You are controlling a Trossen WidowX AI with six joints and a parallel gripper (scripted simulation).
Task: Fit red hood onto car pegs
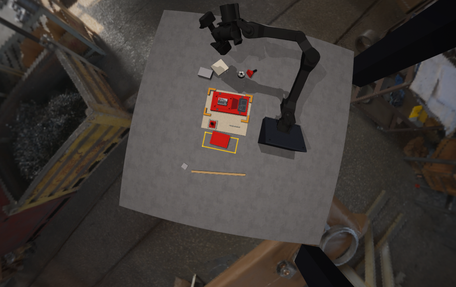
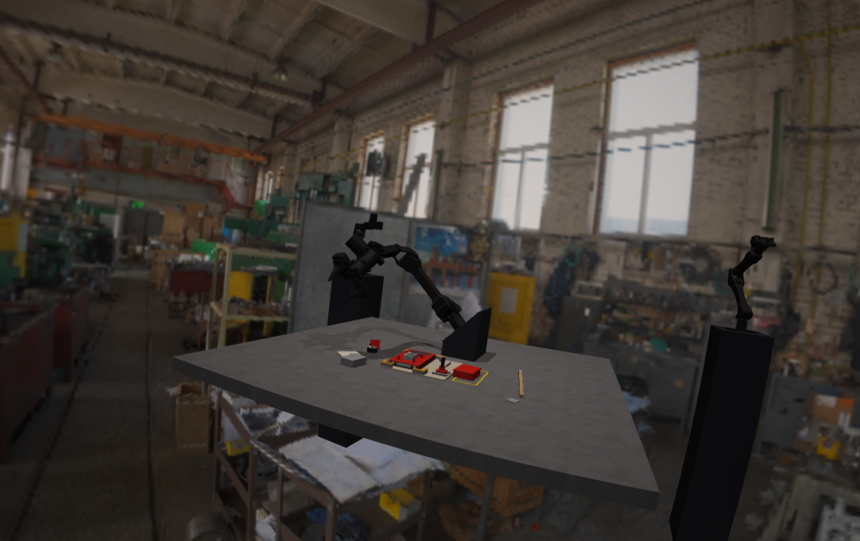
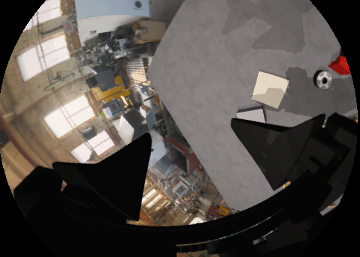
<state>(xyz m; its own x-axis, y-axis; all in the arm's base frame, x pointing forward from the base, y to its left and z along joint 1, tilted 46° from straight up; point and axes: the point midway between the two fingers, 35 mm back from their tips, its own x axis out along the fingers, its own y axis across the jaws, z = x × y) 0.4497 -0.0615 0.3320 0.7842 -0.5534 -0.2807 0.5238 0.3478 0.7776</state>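
My gripper tip is 200 mm past the red hood, 430 mm to the right of it and 220 mm above it. From my gripper tip the other things lie so: grey engine block: 150 mm behind, 240 mm to the left, 210 mm below; small wheel: 200 mm behind, 50 mm to the left, 220 mm below; white tile: 70 mm behind, 40 mm to the left, 230 mm below.
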